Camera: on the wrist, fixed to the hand. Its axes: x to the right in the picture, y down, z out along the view.
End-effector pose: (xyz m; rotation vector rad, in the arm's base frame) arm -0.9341 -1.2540 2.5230 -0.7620 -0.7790 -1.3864
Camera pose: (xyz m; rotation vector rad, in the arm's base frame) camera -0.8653 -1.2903 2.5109 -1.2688 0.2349 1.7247
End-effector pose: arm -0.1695 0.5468 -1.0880 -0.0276 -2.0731 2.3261
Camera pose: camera -0.1806 0.5782 -1.1594 0.7890 -0.0057 -0.0661
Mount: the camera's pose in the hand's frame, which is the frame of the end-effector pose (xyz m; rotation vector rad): 0.0118 0.0674 -0.0390 0.0324 -1.0191 2.9424
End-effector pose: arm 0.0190 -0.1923 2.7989 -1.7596 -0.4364 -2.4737
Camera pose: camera -0.0056 -0.2662 2.8107 -0.8961 1.1468 0.4712
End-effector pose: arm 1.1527 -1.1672 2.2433 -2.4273 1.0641 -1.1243
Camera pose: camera 1.0944 -1.2201 2.2419 0.5072 1.8117 0.9402
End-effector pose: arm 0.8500 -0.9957 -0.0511 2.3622 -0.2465 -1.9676
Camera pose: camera 0.8845 -1.0663 -0.0455 -0.6419 -1.7389 -0.5433
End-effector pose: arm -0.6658 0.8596 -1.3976 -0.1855 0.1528 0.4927
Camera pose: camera -0.6920 0.9149 -1.4472 -0.4484 0.6318 -2.6463
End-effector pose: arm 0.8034 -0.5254 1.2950 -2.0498 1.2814 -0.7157
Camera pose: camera 0.7407 -0.5677 1.2730 0.9032 1.5883 1.3324
